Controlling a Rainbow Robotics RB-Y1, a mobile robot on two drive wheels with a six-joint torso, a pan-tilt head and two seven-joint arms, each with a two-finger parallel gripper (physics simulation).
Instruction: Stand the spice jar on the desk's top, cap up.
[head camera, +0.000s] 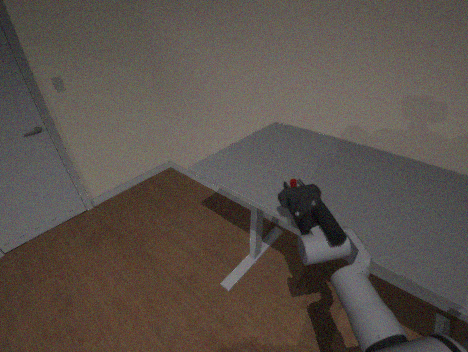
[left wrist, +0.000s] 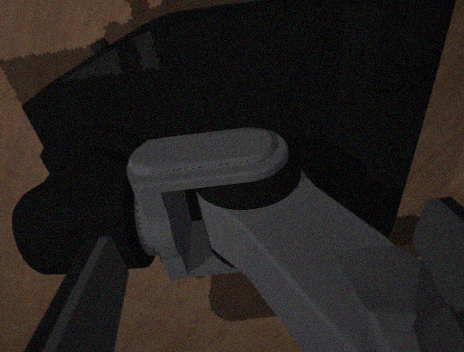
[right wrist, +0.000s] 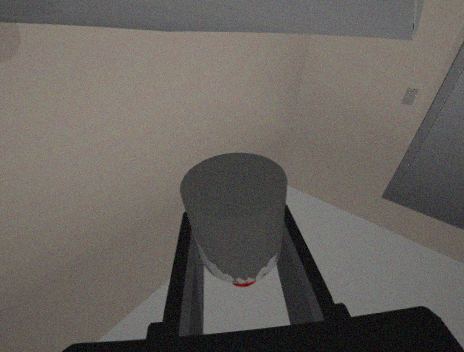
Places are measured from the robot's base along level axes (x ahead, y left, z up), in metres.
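Pixels of known places: left gripper, between the fingertips: (left wrist: 268, 237); right gripper, between the fingertips: (head camera: 291, 182) (right wrist: 235, 217).
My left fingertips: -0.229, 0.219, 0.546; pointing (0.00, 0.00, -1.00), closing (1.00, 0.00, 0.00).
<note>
Ahead of a thing's pixels: the offset from my left fingertips to its top centre, as dx, dy, dz. "*": to the spot under its first point. Level surfaces: height alone.
The spice jar {+0.664, -0.362, +0.545} (right wrist: 234, 200) is a grey cylinder with a red cap {* +0.655, -0.357, +0.538} (head camera: 293, 183) (right wrist: 243, 284). My right gripper (head camera: 294, 185) (right wrist: 235, 217) is shut on it. The right wrist view appears upside down: the jar's flat base faces the desk side and the cap faces the ceiling side, so the jar is roughly cap up. In the head view the cap shows at the fingertips and the gripper hides the body. The gripper is in the air near the grey desk's {dz +0.405} (head camera: 350, 175) (right wrist: 200, 15) front edge. My left gripper (left wrist: 268, 237) is open, with nothing between its fingers.
The desk's leg and foot (head camera: 240, 272) stand on the brown floor {dz -0.545} (head camera: 125, 265). Walls (head camera: 200, 65) rise behind the desk, and a door (head camera: 25, 175) (right wrist: 435, 150) is at the left of the head view. Parts of the robot's own body {* -0.034, -0.117, -0.240} (left wrist: 215, 155) fill much of the left wrist view.
</note>
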